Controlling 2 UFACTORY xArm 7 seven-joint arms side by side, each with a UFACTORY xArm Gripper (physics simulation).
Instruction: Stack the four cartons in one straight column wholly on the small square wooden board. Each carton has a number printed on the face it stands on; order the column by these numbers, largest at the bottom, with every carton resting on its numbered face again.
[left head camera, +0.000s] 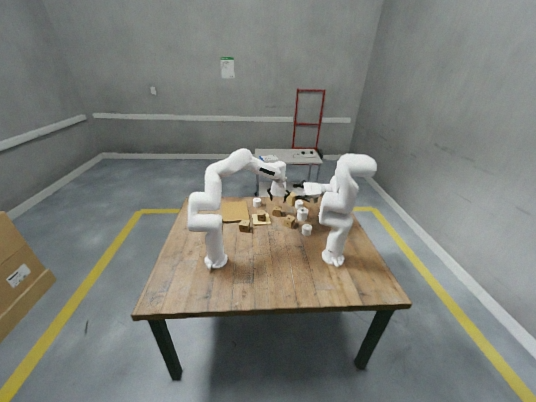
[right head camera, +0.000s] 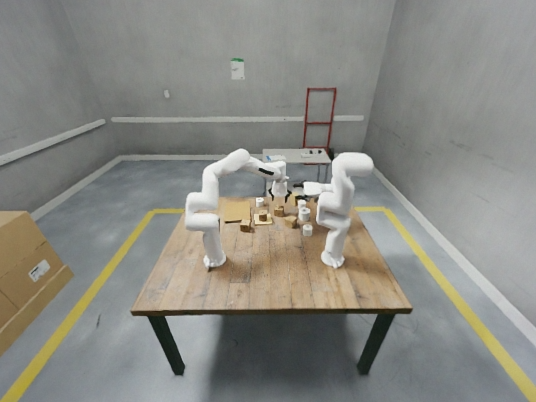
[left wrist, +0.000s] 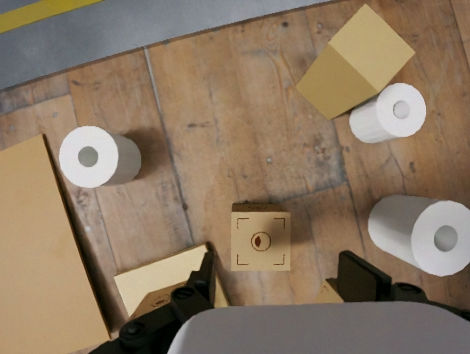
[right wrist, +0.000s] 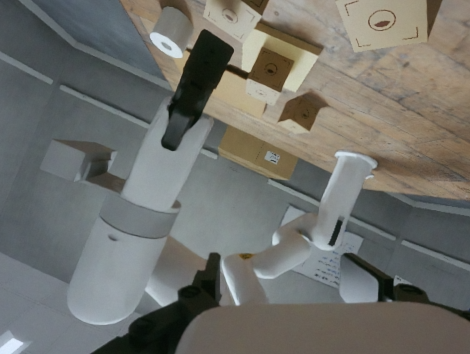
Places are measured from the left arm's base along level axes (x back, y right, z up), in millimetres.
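Pixels of known places: left gripper, fingertip midpoint: (left head camera: 277, 201) (right head camera: 279, 201) (left wrist: 277, 272) (right wrist: 209, 61); right gripper, fingertip midpoint: (left head camera: 294, 191) (right head camera: 294, 191) (right wrist: 280, 273); left arm's base at its link origin: (left head camera: 216, 260) (right head camera: 215, 259) (right wrist: 356, 158); right arm's base at its link origin: (left head camera: 332, 257) (right head camera: 332, 258).
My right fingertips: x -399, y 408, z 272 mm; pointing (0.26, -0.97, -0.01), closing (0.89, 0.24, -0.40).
Note:
For each thing: its top centre in the pictures, then the offset to it from my right fingertips.
- small square board at its top centre: (left wrist: 176, 306) (right wrist: 273, 63) (left head camera: 261, 218) (right head camera: 262, 218) dx -22, dy -215, dz -260 mm
- second carton at its top centre: (right wrist: 292, 127) (left head camera: 244, 222) (right head camera: 245, 222) dx +102, dy -307, dz -214 mm
- third carton at its top centre: (left wrist: 261, 241) (right wrist: 230, 16) (right head camera: 279, 207) (left head camera: 277, 207) dx -112, dy -112, dz -214 mm
- fourth carton at its top centre: (right wrist: 381, 20) (right head camera: 290, 218) (left head camera: 289, 218) dx +3, dy -13, dz -214 mm
- roll at its top centre: (left wrist: 88, 156) (right wrist: 166, 46) (left head camera: 256, 199) dx -206, dy -280, dz -219 mm
- flat brown sheet at its top centre: (right wrist: 218, 88) (left head camera: 234, 209) (right head camera: 237, 209) dx -89, dy -427, dz -251 mm
- plain box at its top centre: (left wrist: 372, 47) (right head camera: 295, 194) (left head camera: 292, 194) dx -280, dy -11, dz -182 mm
One carton (left head camera: 262, 217) (right head camera: 263, 216) (right wrist: 270, 70) stands on the small square board (left head camera: 256, 221) (left wrist: 165, 265) (right wrist: 305, 60). A second carton (left head camera: 245, 226) (right head camera: 245, 225) (right wrist: 302, 114) stands front left of the board. A third carton (left head camera: 278, 211) (right head camera: 279, 211) (left wrist: 260, 241) stands behind right of the board. A fourth carton (left head camera: 290, 221) (right head camera: 291, 221) (right wrist: 384, 22) stands to the right. The printed numbers are hidden. My left gripper (left head camera: 278, 198) (right head camera: 280, 198) (left wrist: 277, 272) is open and empty, above and behind the third carton. My right gripper (left head camera: 300, 191) (right head camera: 300, 191) is open and empty at the back right.
Several white rolls stand about: one roll (left head camera: 257, 202) (left wrist: 90, 156) behind the board, others (left head camera: 302, 215) (left head camera: 306, 230) (left wrist: 400, 110) at the right. A flat brown sheet (left head camera: 235, 211) (left wrist: 40, 225) lies left of the board. A plain box (left wrist: 370, 47) stands at the back right.

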